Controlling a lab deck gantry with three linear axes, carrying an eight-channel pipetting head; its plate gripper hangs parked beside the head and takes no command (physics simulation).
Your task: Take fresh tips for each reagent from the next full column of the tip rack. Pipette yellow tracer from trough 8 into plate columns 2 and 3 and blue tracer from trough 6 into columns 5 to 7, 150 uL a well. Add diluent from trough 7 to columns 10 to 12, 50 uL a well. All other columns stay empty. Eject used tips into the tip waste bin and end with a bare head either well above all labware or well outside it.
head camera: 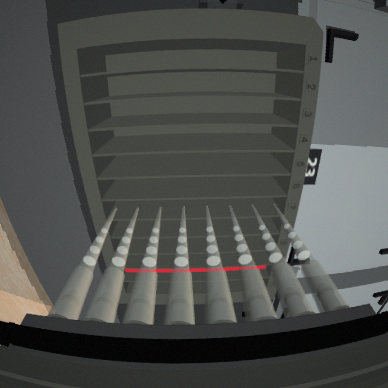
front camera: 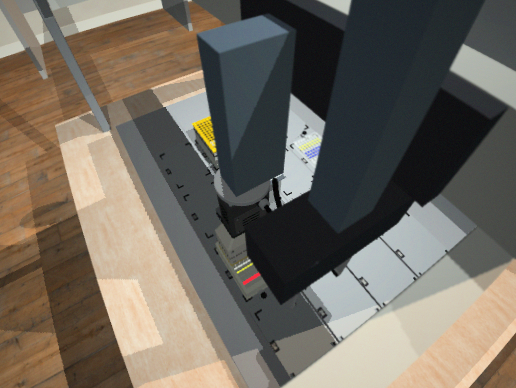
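Observation:
The pipetting head (front camera: 232,242) (head camera: 195,331) is over the trough reservoir (front camera: 255,291) (head camera: 190,30). It carries a row of tips (head camera: 180,290), with white round spots along each. In the head view their ends overlap the area around label 7; their depth cannot be told. Yellow liquid (front camera: 245,268) and red liquid (front camera: 251,279) show in troughs. The yellow tip rack (front camera: 205,131) is partly behind the gantry column. The plate (front camera: 310,146) shows yellow and blue wells, partly hidden. The parked plate gripper (front camera: 341,267) is open, largely hidden by its black block. The waste bin is hidden.
A tall grey column (front camera: 250,100) rises above the head. A second column (front camera: 375,110) and the black gripper block (front camera: 310,250) stand close beside it and hide much of the deck. Deck locating brackets and a slot label 23 (head camera: 312,166) lie beside the reservoir.

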